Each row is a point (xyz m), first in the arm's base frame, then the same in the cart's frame.
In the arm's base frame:
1: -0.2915 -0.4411 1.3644
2: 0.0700 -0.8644 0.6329
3: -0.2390 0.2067 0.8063
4: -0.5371 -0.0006 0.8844
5: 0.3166 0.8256 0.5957
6: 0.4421 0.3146 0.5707
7: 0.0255 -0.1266 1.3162
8: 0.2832 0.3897 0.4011
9: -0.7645 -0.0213 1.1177
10: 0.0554 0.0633 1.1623
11: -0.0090 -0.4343 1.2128
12: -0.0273 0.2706 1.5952
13: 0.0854 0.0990 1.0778
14: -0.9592 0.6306 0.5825
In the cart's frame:
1: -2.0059 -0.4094 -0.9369
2: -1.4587 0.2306 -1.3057
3: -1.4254 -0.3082 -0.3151
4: -1.7623 -0.1534 -0.3370
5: -0.6812 -0.6592 -0.0720
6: -0.7467 -0.4389 -0.5460
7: -1.6359 -0.6472 -0.8460
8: -0.7415 -0.2814 -0.3595
9: -2.0729 -0.2384 -0.2834
10: -1.4605 -0.6307 -0.6739
11: -1.7062 -0.4029 -1.0508
12: -1.7014 -1.0390 -0.5621
13: -1.3774 -0.5935 -0.6420
14: -1.6879 -0.0618 0.4716

